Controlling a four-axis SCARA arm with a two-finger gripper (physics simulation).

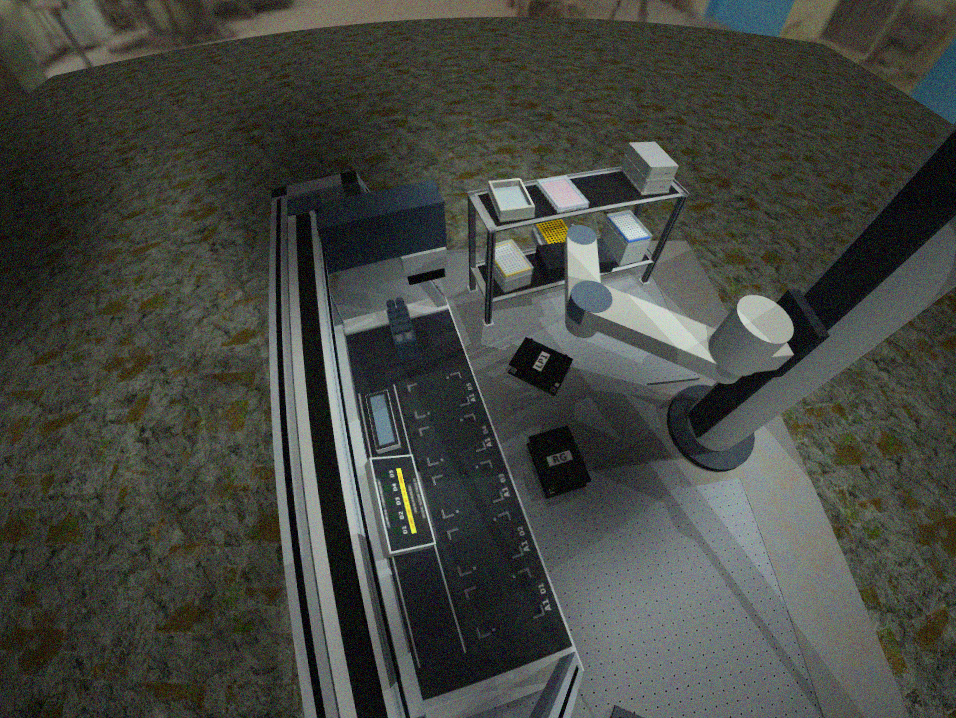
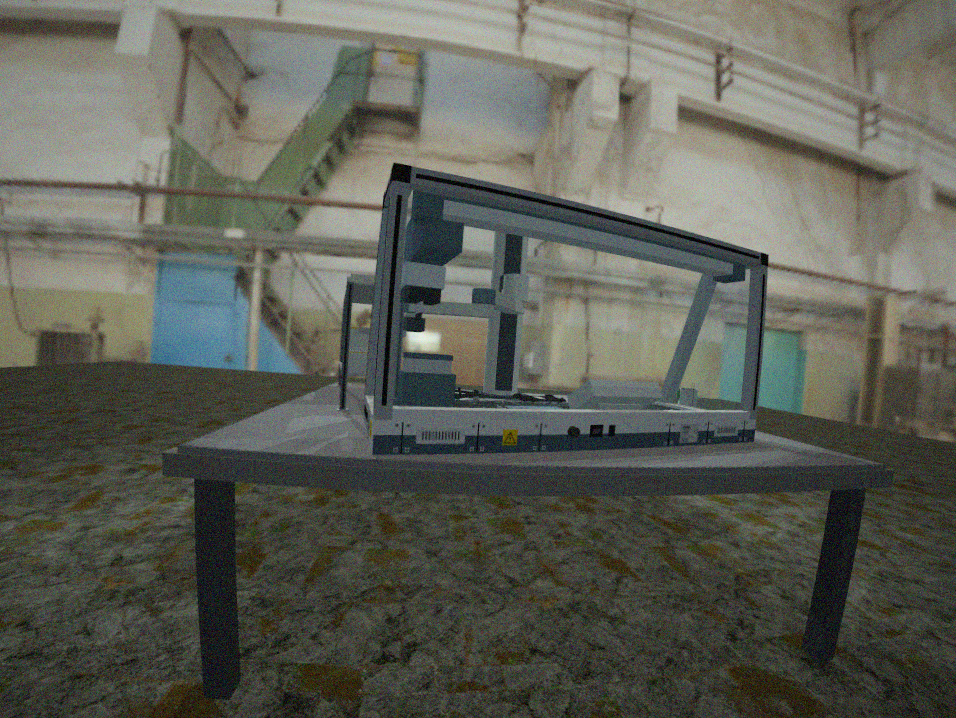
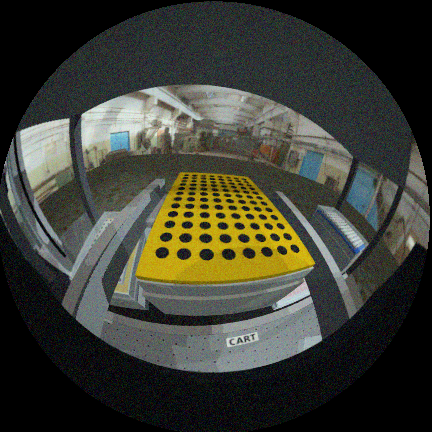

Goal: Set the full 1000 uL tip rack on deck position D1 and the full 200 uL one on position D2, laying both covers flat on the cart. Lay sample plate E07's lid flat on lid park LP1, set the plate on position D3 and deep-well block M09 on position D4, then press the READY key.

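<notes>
My gripper (image 3: pixel 219 192) is shut on a yellow-topped tip rack (image 3: pixel 220 250) (image 1: pixel 551 231), one finger along each side. The rack is level, its holes look dark, and it is raised above the lower shelf of the cart (image 1: pixel 489 285) (image 3: pixel 200 328). A pale rack with a yellow edge (image 1: pixel 511 261) (image 3: pixel 135 296) stands to its left on that shelf, lower and partly hidden by a finger. A blue-edged rack (image 1: pixel 628 234) (image 3: pixel 345 235) stands to the right. Lid park LP1 (image 1: pixel 533 380) and deck position D1 (image 1: pixel 503 598) bear nothing. The READY key cannot be made out.
A pale open tray (image 1: pixel 510 198), a pink plate (image 1: pixel 562 193) and a white stack (image 1: pixel 650 166) stand on the upper shelf, above the held rack. Posts and shelf edges surround it. The RG block (image 1: pixel 557 475) lies beside the deck. The instrument's frame (image 2: pixel 579 200) rises around the deck.
</notes>
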